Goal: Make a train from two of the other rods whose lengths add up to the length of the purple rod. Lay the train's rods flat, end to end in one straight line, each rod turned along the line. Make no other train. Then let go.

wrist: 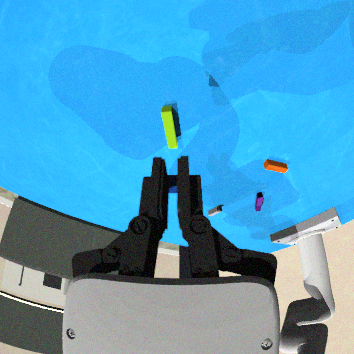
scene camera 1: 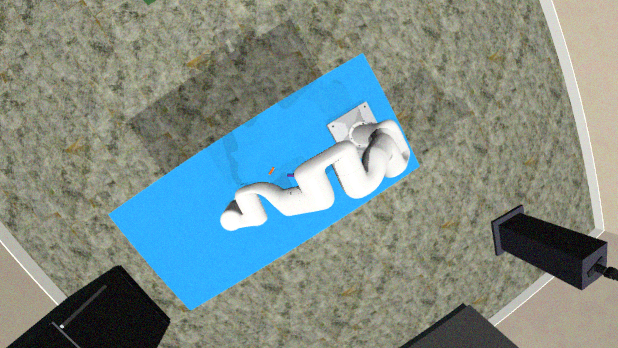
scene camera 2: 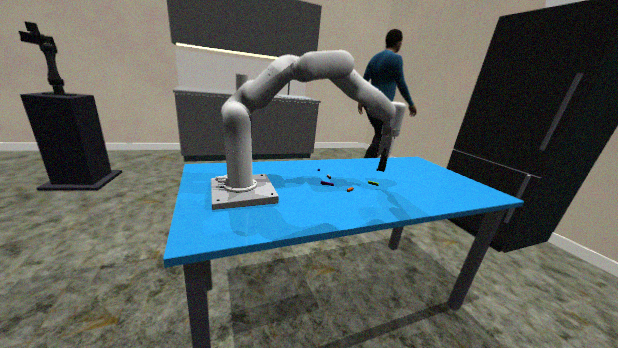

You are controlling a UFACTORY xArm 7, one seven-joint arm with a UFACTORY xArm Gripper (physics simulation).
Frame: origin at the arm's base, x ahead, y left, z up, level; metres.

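Seen in the pictures: gripper, fingertip midpoint: (wrist: 172, 169) (scene camera 2: 381, 170); arm's base, link origin: (wrist: 308, 234) (scene camera 1: 360, 134) (scene camera 2: 240, 185).
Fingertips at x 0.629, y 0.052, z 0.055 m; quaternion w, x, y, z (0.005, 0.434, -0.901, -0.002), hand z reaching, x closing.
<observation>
Offsets run from my fingertips to a thing's middle. Level surfaces: height alone.
The gripper (scene camera 2: 381, 170) (wrist: 171, 160) is shut on a small dark blue rod {dx -0.013, dy +0.011, dz +0.001 m} (wrist: 173, 189), raised above the table; the arm hides it in scene camera 1. A lime rod {dx -0.015, dy +0.020, dz -0.073 m} (scene camera 2: 373, 183) (wrist: 169, 127) lies flat, ahead of the fingertips in the wrist view. The purple rod {dx -0.249, dy +0.013, dz -0.073 m} (scene camera 1: 290, 175) (scene camera 2: 327, 183) (wrist: 259, 201) lies flat, partly under the arm in scene camera 1. An orange rod {dx -0.160, dy -0.050, dz -0.073 m} (scene camera 1: 271, 171) (scene camera 2: 350, 189) (wrist: 275, 166) lies apart from it. A small pale grey rod {dx -0.218, dy +0.094, dz -0.073 m} (scene camera 2: 329, 176) (wrist: 215, 210) and a tiny dark piece {dx -0.248, dy +0.183, dz -0.073 m} (scene camera 2: 319, 170) lie farther back in scene camera 2.
The blue table {dz -0.078 m} (scene camera 1: 165, 240) (scene camera 2: 440, 200) bears the rods and the arm's base plate (scene camera 1: 350, 120) (scene camera 2: 244, 199). The arm spans over part of the table in scene camera 1. A person (scene camera 2: 387, 65) stands behind the table, and a black fridge (scene camera 2: 530, 115) is at the right.
</observation>
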